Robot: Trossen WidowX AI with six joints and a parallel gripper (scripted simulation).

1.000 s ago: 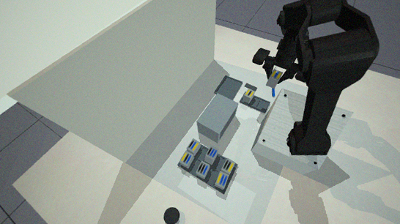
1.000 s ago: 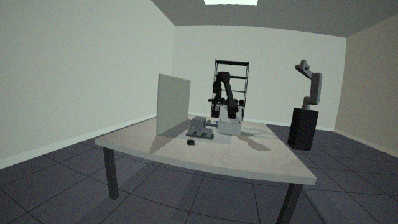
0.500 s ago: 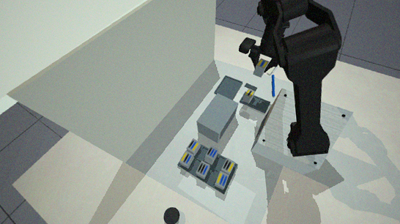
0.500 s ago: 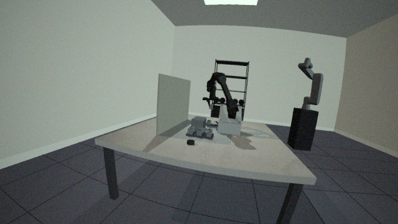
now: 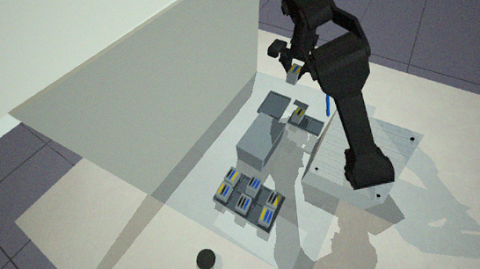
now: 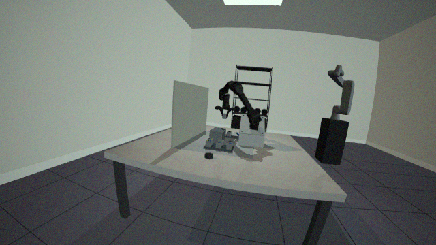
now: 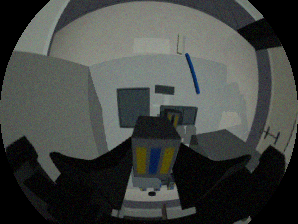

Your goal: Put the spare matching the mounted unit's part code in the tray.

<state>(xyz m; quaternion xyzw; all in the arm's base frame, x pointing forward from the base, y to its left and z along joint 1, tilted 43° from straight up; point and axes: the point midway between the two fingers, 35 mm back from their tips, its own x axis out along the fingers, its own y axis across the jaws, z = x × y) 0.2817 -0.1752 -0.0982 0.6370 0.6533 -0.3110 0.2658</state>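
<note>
Right now my gripper tip is 5 cm short of the dark flat tray and 17 cm above it. The rest, counted from my gripper tip: grey holder (10 cm behind, 3 cm to the left, 17 cm below); then grey spare (2 cm above); then striped spare (6 cm behind, 3 cm to the left, 14 cm below).
</note>
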